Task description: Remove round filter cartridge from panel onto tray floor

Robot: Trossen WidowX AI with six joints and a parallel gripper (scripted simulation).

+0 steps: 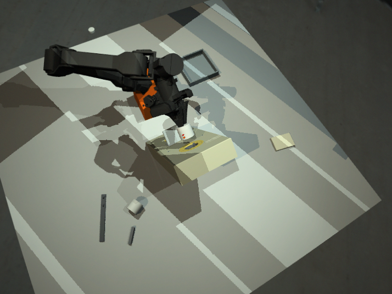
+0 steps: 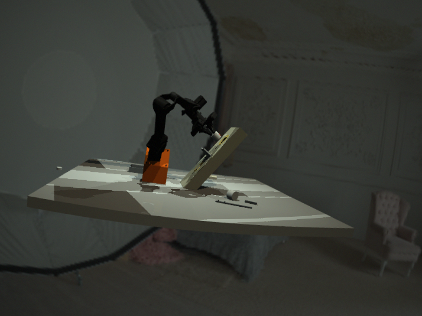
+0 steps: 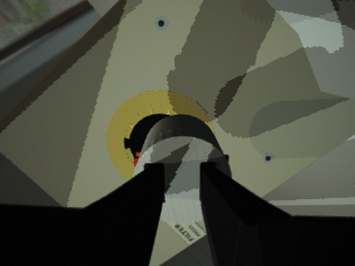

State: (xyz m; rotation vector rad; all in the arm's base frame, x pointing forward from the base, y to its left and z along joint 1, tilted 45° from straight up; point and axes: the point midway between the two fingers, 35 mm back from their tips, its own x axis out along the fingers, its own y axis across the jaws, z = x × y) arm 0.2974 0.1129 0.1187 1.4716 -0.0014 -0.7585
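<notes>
Now: gripper tip 370 mm past the grey square tray, 290 mm to the right of it and 290 mm above it. Also, from my gripper tip: round filter cartridge: 10 mm ahead, 10 mm below; then beige card: 140 mm ahead, 420 mm to the left, 300 mm below.
</notes>
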